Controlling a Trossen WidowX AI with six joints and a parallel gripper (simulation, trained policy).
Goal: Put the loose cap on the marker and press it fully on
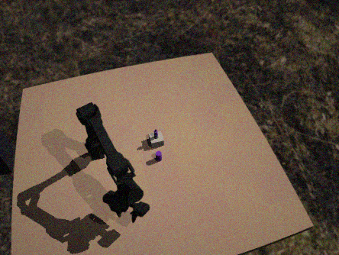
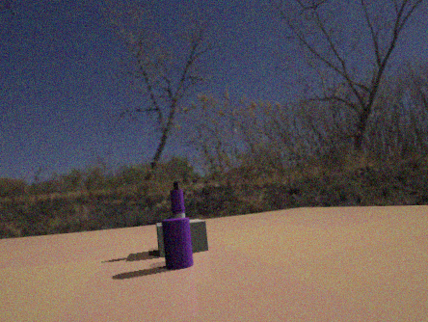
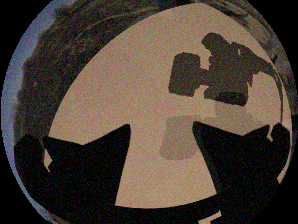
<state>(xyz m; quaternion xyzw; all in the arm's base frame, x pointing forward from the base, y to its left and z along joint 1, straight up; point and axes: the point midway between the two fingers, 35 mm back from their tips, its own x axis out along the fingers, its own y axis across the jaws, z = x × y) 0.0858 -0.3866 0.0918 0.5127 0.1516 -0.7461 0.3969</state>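
Now: the purple cap 21 cm ahead of my gripper tip, 29 cm to the left of it and 4 cm below it. The rest, counted from my gripper tip: pale holder block 22 cm ahead, 40 cm to the left, 4 cm below.
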